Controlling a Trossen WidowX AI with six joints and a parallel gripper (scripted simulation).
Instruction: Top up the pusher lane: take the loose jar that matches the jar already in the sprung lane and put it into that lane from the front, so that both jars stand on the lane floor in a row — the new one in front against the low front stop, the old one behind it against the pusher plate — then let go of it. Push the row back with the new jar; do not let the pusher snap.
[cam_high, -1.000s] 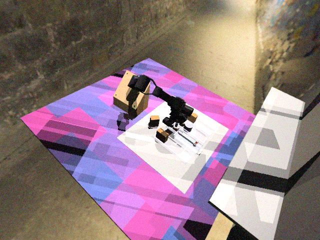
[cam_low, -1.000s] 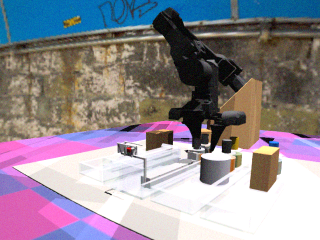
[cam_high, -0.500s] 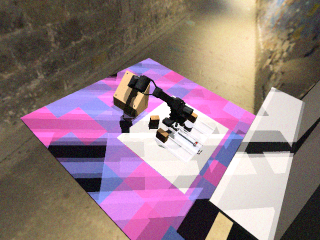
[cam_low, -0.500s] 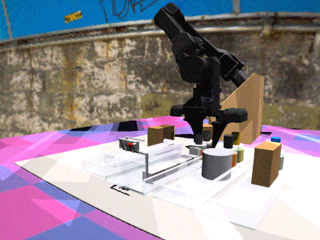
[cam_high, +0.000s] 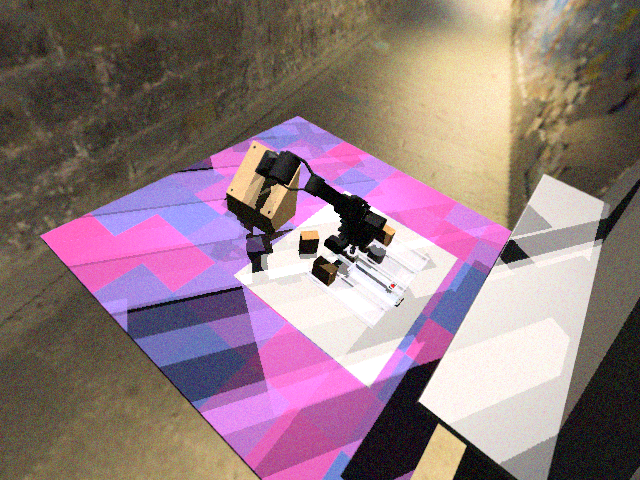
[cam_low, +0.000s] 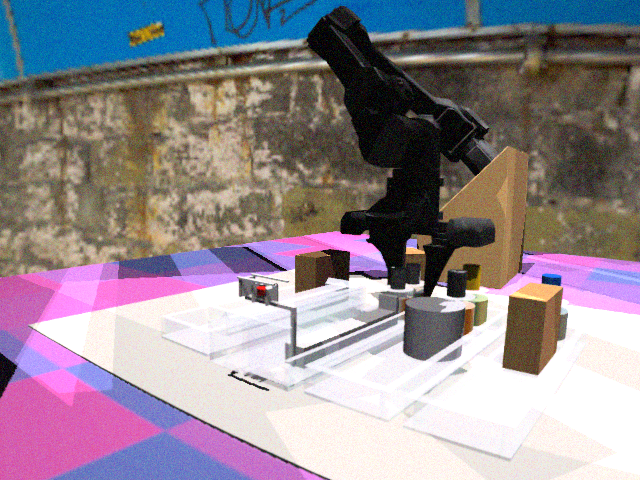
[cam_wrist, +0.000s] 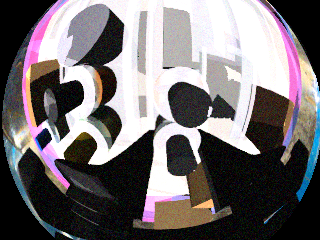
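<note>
My gripper tip is now 110 mm short of the grey cylinder and 60 mm to the right of it. The rest, counted from my gripper tip: red part (210 mm ahead, 80 mm to the right, 40 mm above); then white slab (500 mm ahead, 80 mm to the right, 340 mm above); then clear sprung lane (130 mm ahead, 50 mm to the right, 10 mm below).
</note>
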